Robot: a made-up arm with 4 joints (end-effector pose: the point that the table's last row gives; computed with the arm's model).
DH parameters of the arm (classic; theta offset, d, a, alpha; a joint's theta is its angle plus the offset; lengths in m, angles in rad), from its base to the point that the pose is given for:
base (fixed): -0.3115 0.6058 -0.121 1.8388
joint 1: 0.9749 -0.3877 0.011 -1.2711
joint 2: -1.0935 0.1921 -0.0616 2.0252
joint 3: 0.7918 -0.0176 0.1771 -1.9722
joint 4: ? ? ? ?
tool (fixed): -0.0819 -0.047 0 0
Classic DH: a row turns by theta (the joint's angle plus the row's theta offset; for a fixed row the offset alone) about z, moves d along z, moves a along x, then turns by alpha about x.
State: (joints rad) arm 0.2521 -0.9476 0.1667 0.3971
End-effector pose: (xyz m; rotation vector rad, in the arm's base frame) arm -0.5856 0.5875 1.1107 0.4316 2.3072 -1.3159
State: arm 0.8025 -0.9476 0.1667 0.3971
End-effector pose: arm -0.6604 0.7172 0.7448 0.7875 1.7669 -1.2713
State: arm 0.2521 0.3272 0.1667 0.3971
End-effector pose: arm -0.6856 0.6453 0.7123 -0.2489 1.0450 -2.1188
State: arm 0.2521 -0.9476 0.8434 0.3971
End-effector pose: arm -0.3009 0.6531 1.2732 -0.7284 -2.4838 1.3929
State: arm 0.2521 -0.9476 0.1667 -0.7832
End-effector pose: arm -0.5646 0.5731 1.1317 1.9159 2.1026 -0.6494
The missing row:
joint 4: -0.6953 0.4639 0.0057 -2.4745
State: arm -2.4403 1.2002 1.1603 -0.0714
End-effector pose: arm 0.1699 0.2164 1.2882 -1.6462 2.1060 -1.0651
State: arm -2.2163 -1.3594 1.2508 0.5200
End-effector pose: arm 0.4981 0.4935 0.3117 0.9966 -0.2118 0.2224
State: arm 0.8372 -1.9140 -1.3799 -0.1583
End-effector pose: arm -0.4283 0.4036 0.2371 0.8651 0.8928 0.2369
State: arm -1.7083 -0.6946 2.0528 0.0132
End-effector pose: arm 0.4071 0.6312 0.5072 0.6343 -0.1203 1.4819
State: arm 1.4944 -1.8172 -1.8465 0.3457
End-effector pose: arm 0.0679 0.1711 0.1937 0.3732 -0.3617 -0.3319
